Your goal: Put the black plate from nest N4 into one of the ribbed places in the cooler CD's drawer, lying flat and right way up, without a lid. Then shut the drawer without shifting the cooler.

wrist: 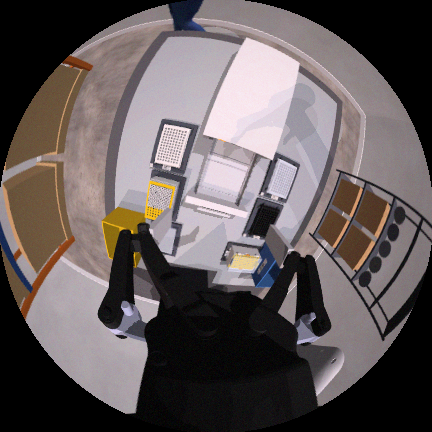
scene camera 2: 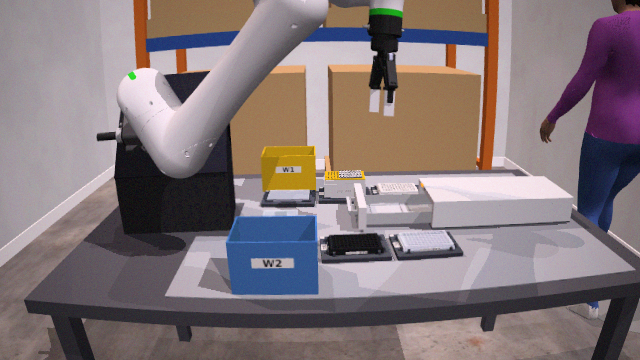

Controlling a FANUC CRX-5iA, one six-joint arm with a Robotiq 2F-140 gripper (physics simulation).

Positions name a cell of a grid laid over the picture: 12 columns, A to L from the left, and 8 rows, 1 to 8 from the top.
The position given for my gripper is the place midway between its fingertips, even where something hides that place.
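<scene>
My gripper (scene camera 2: H3) is in my sight, and I see a white cooler (scene camera 2: I5), which the wrist view shows too, the white cooler (wrist: G3). A black plate (scene camera 2: G6) is there as well. I also see a clear plate (scene camera 2: H6) (wrist: H4) and a yellow-topped rack (scene camera 2: G5) (wrist: E4), and there is a white plate (wrist: E3).
</scene>
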